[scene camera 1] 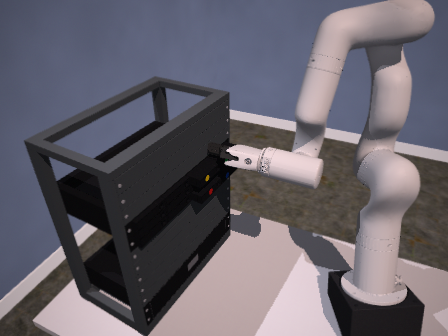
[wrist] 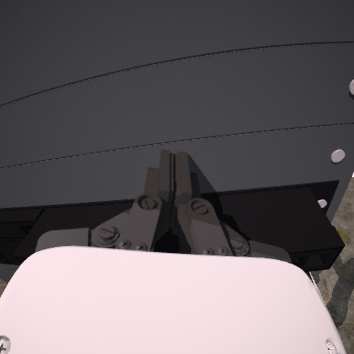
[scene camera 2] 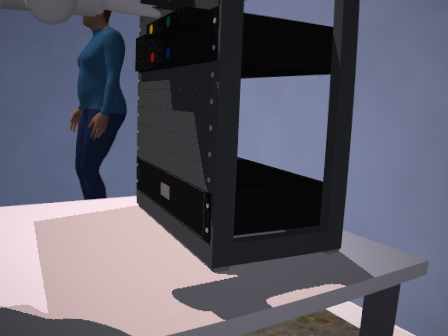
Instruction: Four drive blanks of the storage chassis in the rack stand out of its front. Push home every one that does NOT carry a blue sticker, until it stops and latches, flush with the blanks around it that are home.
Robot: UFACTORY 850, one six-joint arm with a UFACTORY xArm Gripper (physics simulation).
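The storage chassis (scene camera 1: 159, 212) (scene camera 2: 287, 50) sits in the rack (scene camera 1: 120, 245) (scene camera 2: 227, 150). The yellow-stickered blank (scene camera 1: 200, 178) (scene camera 2: 151, 29) and green-stickered blank (scene camera 2: 168, 21) are in the upper row; the red-stickered blank (scene camera 1: 210, 191) (scene camera 2: 152, 57) and blue-stickered blank (scene camera 1: 227, 175) (scene camera 2: 168, 53) are below. Yellow and red visibly stand out in scene camera 1. The wrist view shows a protruding blank's top (wrist: 280, 212) right of the fingers and another at left; their stickers are hidden. My gripper (scene camera 1: 214, 149) (wrist: 170, 168) is shut and empty, its tips before the grey panel above the blanks. Contact cannot be told.
Grey filler panels (scene camera 1: 175, 145) (scene camera 2: 165, 120) (wrist: 175, 100) cover the rack front above and below the chassis. A lower black unit (scene camera 1: 192, 262) (scene camera 2: 187, 202) has a pale label. The rack stands on a table (scene camera 1: 240, 280) (scene camera 2: 95, 255). A person (scene camera 2: 102, 75) stands behind in scene camera 2.
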